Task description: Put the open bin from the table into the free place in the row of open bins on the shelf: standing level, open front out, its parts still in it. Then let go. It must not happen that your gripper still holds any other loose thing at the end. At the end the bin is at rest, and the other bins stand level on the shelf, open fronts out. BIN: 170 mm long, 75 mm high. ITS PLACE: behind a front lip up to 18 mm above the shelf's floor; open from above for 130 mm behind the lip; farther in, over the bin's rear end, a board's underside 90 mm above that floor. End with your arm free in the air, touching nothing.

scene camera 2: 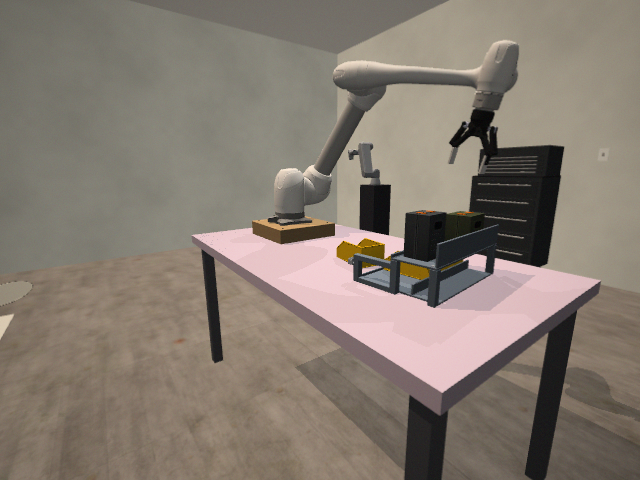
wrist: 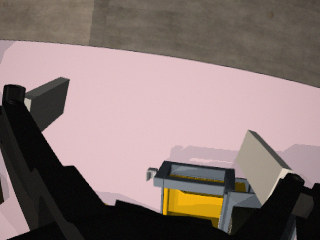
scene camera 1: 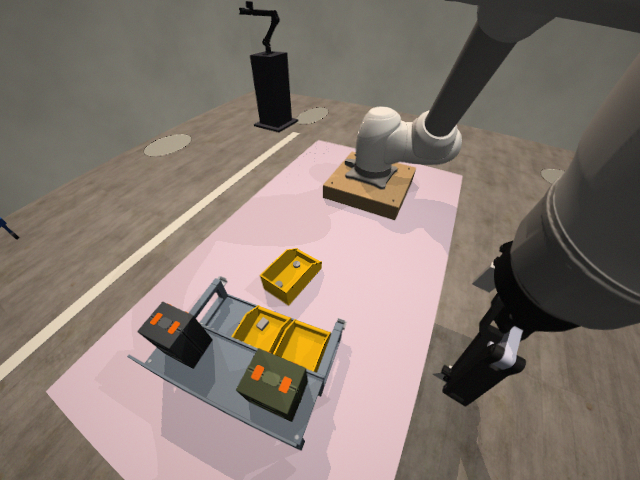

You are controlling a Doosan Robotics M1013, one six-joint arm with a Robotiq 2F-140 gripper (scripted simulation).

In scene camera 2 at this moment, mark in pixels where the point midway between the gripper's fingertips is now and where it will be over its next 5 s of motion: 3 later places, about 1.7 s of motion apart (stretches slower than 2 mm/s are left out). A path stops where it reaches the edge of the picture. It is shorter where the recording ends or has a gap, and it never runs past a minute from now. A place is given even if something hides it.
The gripper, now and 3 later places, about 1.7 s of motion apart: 464, 168; 451, 157; 402, 138; 361, 135
